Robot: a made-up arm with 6 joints.
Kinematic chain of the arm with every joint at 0, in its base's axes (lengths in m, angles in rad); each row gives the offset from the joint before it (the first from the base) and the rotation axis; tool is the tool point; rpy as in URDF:
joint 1: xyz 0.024 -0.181 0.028 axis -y
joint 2: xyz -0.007 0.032 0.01 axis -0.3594 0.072 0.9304
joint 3: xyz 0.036 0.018 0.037 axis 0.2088 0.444 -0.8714
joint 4: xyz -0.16 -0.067 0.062 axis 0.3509 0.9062 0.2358
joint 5: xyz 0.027 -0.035 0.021 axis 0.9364 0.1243 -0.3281
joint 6: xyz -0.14 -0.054 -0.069 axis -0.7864 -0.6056 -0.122
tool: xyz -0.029 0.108 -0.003 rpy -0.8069 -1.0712 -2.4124
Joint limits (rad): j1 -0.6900..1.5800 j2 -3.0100..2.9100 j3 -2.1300..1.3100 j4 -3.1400..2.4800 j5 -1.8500..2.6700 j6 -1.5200..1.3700
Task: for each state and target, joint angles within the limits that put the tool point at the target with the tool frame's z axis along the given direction. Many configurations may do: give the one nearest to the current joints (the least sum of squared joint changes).
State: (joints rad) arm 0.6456 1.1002 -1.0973 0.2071 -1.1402 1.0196
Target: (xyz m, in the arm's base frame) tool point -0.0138 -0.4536 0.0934 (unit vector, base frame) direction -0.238 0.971 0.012
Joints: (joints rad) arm 0.4560 0.5546 -0.4156 0.5518 -0.7928 0.6889
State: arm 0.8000 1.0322 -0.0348 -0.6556 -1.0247 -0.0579
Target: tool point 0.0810 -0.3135 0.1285 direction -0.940 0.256 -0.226
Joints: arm 1.0466 0.6448 -0.6407 -1.2163 -0.3834 0.3335
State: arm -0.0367 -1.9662 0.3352 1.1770 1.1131 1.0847
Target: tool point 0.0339 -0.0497 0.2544 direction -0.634 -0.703 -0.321
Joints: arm -0.4157 -1.5693 -0.4749 0.5218 1.8564 1.3700
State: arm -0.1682 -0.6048 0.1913 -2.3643 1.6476 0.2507
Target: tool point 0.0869 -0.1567 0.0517 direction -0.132 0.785 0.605
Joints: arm -0.6900 -0.9721 0.5593 -3.1345 1.5950 0.5190
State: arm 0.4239 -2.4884 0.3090 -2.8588 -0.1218 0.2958
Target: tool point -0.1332 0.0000 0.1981 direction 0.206 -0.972 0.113
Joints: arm 0.4327 -2.3957 1.0751 -3.1400 -0.4932 0.2686
